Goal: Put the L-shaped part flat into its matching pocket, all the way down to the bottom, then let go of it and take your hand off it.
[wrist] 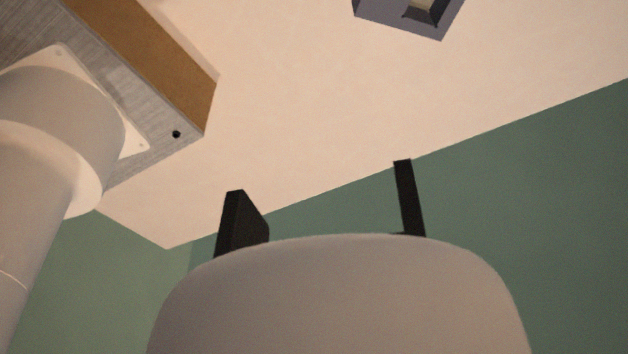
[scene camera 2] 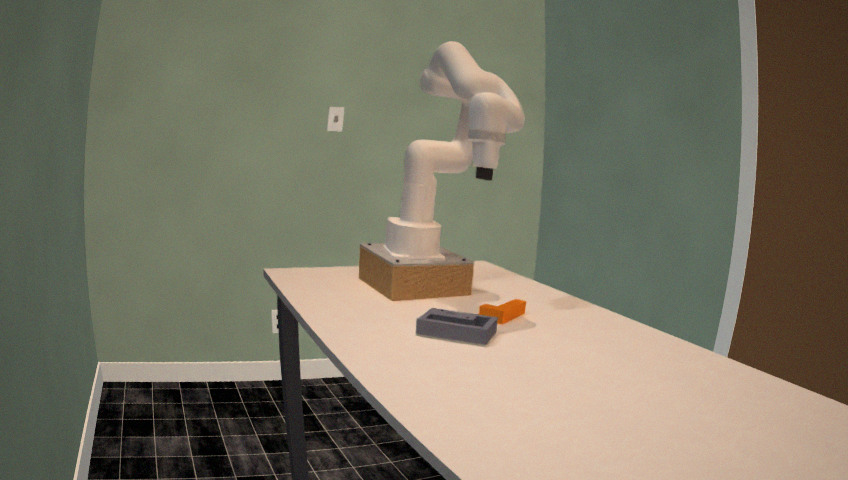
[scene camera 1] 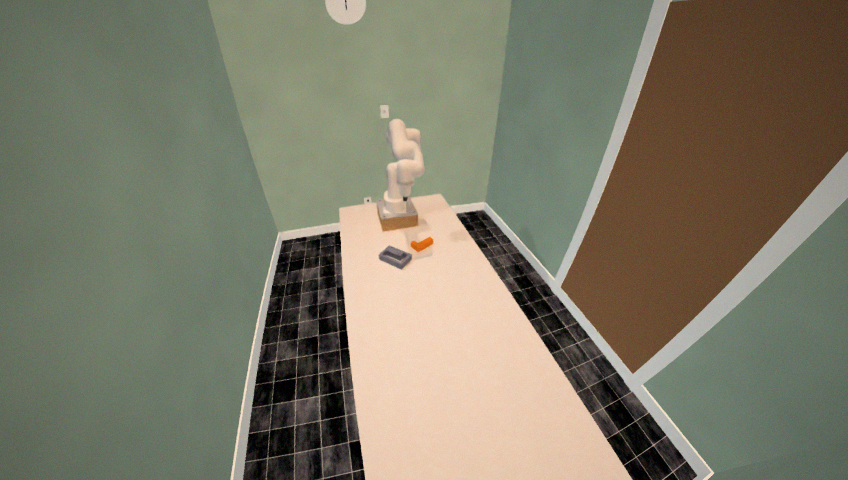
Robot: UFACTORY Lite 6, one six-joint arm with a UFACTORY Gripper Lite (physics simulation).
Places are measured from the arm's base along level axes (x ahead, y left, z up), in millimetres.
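Pixels of known places: hand, its tool point: (wrist: 324, 229) (scene camera 2: 484, 174) (scene camera 1: 405, 196); arm's base, origin of its link: (wrist: 63, 117) (scene camera 2: 413, 253) (scene camera 1: 395, 207).
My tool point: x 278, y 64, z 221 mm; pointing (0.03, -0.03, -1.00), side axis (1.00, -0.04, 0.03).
For each thing: its top centre in the pictures, then the offset to it from my tool point. Level surfaces: height alone.
- orange L-shaped part, centre of its top: (scene camera 2: 503, 303) (scene camera 1: 422, 240) dx -23, dy +82, dz -280 mm
- dark grey tray, centre of its top: (scene camera 2: 458, 318) (scene camera 1: 394, 254) dx +87, dy -62, dz -274 mm
- table, height of its surface: dz -310 mm
The orange L-shaped part (scene camera 1: 421, 243) (scene camera 2: 503, 311) lies on the table beside the tray, outside the pocket; it does not show in the wrist view. The dark grey tray (scene camera 1: 402, 264) (scene camera 2: 455, 331) with the pocket stands on the table to the left of the part in both scene views; one corner of the tray (wrist: 385, 19) shows at the top of the wrist view. My gripper (scene camera 1: 405, 198) (scene camera 2: 484, 174) (wrist: 322, 175) is high above the table, near the robot's base and well away from the part. Its two black fingers stand wide apart with nothing between them.
The arm stands on a wooden base block (scene camera 1: 399, 221) (scene camera 2: 432, 281) (wrist: 165, 65) at the far end of the table (scene camera 1: 440, 356) (scene camera 2: 571, 386) (wrist: 300, 100). Green walls stand behind the table and to its sides. The table's edge crosses the wrist view.
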